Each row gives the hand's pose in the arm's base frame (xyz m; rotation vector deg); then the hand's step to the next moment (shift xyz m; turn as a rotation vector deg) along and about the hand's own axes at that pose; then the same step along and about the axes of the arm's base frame.
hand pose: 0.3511 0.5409 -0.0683 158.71 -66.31 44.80
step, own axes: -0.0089 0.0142 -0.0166 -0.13 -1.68 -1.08
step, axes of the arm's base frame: -0.0221 -0.0007 0.0082 0.59 1.54 1.14
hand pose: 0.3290 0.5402 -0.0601 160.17 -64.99 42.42
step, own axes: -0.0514 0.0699 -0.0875 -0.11 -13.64 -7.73
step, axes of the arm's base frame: -0.1148 0.0001 0.0449 5.79 11.66 8.74
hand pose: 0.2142 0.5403 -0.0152 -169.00 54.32 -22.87
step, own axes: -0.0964 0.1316 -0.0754 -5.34 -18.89 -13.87
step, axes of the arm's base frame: -0.1692 -0.0473 0.0378 3.18 19.32 13.94
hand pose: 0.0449 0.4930 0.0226 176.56 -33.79 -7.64
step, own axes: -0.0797 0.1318 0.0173 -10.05 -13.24 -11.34
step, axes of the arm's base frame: -0.1238 -0.0929 -0.0083 -3.48 15.84 11.91
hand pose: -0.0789 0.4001 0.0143 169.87 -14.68 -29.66
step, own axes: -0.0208 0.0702 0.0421 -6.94 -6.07 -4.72
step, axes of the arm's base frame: -0.0440 -0.0686 -0.0222 -3.92 7.66 5.77
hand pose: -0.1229 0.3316 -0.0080 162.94 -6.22 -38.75
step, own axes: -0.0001 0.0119 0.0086 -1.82 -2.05 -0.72
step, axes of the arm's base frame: -0.0042 -0.0132 -0.0048 -1.25 2.35 0.96
